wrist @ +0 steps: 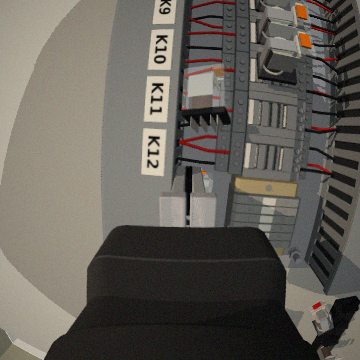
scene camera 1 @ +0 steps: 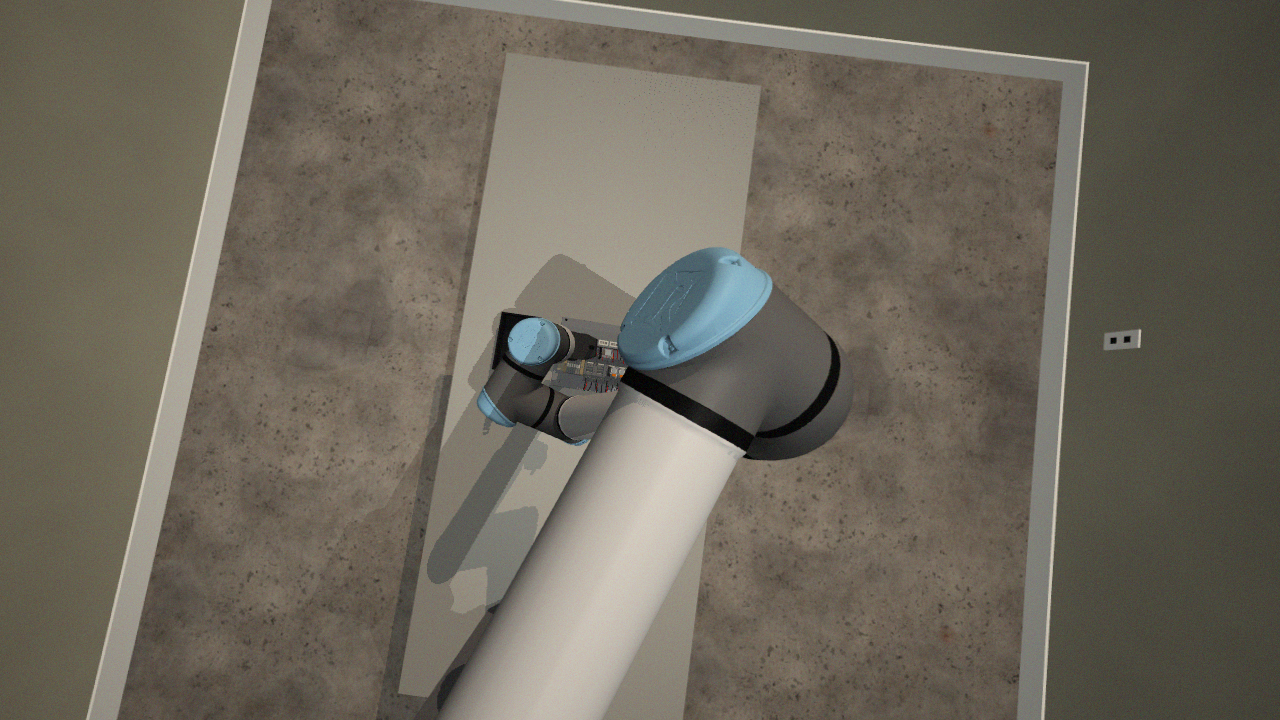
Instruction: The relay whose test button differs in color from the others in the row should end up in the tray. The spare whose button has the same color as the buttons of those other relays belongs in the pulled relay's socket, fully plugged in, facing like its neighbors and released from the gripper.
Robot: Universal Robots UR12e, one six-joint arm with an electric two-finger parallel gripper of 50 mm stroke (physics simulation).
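Places are measured from the arm's base along level axes (x ahead, y left, z up), in millimetres.
Pixels of known places: gripper, fingertip midpoint: point(wrist: 188, 180).
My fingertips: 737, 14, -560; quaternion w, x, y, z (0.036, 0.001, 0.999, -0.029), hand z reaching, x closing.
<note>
Ahead of a thing's pixels: the offset from my fingertips to its top centre, as dx, dy, dz. "spot": to the spot under its first point.
In the wrist view my gripper point(wrist: 188, 180) is shut with nothing between its fingers, low beside the lower end of the terminal row. Against the fingers' right side, partly hidden, is a clear relay {-5, +18, +0} point(wrist: 206, 182) with an orange button. A loose relay {-12, -57, +20} point(wrist: 201, 90) with an orange button lies tipped near label K11, its pins pointing towards the gripper. Relays with orange buttons {-61, -85, +42} point(wrist: 280, 50) stand in the row at upper right. Two sockets point(wrist: 270, 114) point(wrist: 270, 156) below them are empty. A relay with a red button {-159, +166, -3} point(wrist: 321, 320) is at lower right. The tray cannot be made out.
Left of the fingers runs a grey duct {+24, -78, +32} point(wrist: 132, 100) with labels K9 to K12. Right of them is a beige-ended terminal block {-54, +15, +16} point(wrist: 250, 212), then a slotted duct {spot: -119, -12, +8} point(wrist: 345, 170). A black piece {-195, +201, -8} point(wrist: 345, 312) is at lower right. The arm point(scene camera 1: 590, 555) covers much of the panel in the scene view.
</note>
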